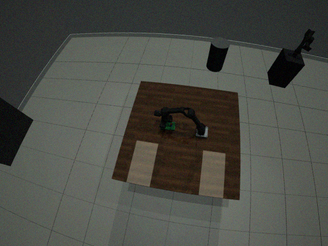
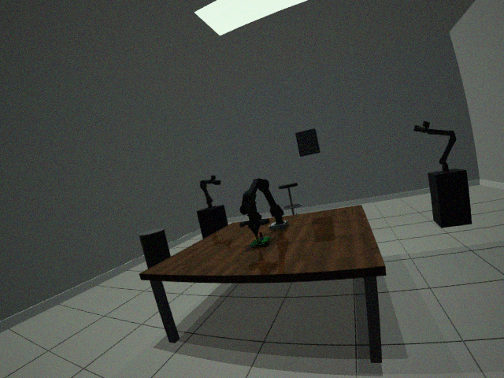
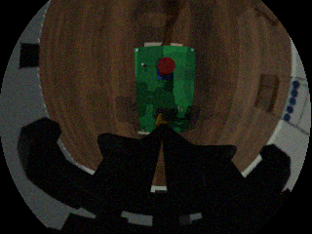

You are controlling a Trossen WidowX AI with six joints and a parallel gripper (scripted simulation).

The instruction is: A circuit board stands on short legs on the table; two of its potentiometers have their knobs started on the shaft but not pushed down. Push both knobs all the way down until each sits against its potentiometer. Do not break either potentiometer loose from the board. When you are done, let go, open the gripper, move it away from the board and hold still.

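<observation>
Right now my gripper tip is 1 cm above the yellow knob. From my gripper tip the other things lie so: red knob: 7 cm behind, 2 cm below, 1 cm to the right.
</observation>
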